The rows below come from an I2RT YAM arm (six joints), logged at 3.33 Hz.
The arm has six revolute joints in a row. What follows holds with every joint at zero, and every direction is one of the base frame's. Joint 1 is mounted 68 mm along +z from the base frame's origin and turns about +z. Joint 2 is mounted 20 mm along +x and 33.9 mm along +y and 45.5 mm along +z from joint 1 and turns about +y. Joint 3 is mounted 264 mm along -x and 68.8 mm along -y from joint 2 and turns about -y. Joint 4 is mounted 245 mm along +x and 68.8 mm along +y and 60 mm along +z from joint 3 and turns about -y. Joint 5 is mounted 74 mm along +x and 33.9 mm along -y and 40.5 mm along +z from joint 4 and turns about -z. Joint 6 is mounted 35.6 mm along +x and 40.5 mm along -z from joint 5 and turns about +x. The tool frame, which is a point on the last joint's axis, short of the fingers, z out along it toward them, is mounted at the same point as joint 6; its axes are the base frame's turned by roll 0, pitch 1.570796 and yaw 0 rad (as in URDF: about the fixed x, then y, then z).
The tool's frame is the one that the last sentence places.
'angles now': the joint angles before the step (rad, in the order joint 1, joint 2, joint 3, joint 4, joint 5, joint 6). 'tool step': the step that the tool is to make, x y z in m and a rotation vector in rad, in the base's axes. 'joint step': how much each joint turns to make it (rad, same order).
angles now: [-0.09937, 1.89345, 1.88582, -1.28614, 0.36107, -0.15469]
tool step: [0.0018, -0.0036, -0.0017, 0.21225, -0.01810, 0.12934]
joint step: [-0.03158, 0.00054, -0.00012, 0.01706, -0.24985, -0.09682]
